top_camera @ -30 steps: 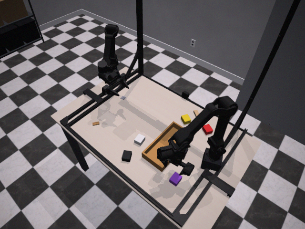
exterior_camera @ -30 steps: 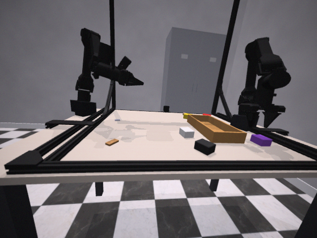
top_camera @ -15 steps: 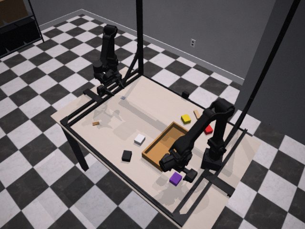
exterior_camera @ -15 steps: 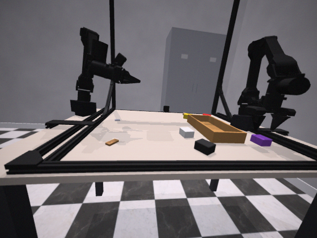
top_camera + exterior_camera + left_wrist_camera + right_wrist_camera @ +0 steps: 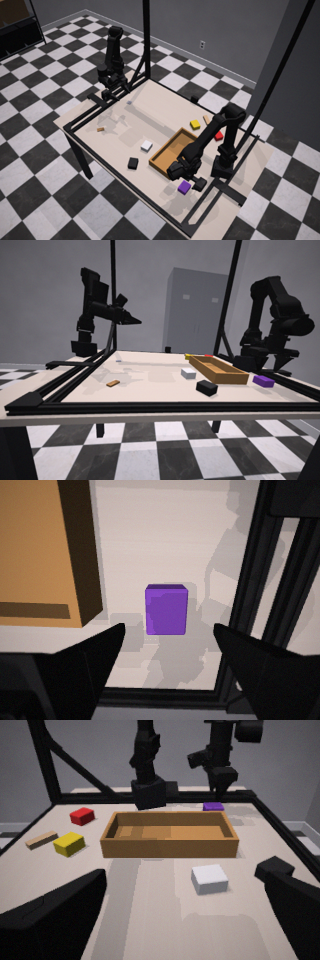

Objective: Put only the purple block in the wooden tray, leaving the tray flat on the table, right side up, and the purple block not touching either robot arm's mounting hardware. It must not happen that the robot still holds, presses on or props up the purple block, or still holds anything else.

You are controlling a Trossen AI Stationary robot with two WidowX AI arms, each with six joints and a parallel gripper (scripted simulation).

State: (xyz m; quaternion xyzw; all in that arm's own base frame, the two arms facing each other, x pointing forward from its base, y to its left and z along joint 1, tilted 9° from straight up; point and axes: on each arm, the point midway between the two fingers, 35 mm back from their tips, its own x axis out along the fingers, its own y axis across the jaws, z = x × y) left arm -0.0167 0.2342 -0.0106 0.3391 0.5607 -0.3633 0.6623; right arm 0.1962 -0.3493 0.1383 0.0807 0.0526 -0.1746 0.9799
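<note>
Right now my left hand is 8 cm above the purple block. Also, from my left hand: white block 33 cm to the right, 8 cm below, 1 cm behind; then wooden tray 18 cm to the right, 11 cm behind, 8 cm below; then black block 29 cm to the right, 12 cm ahead, 8 cm below.
</note>
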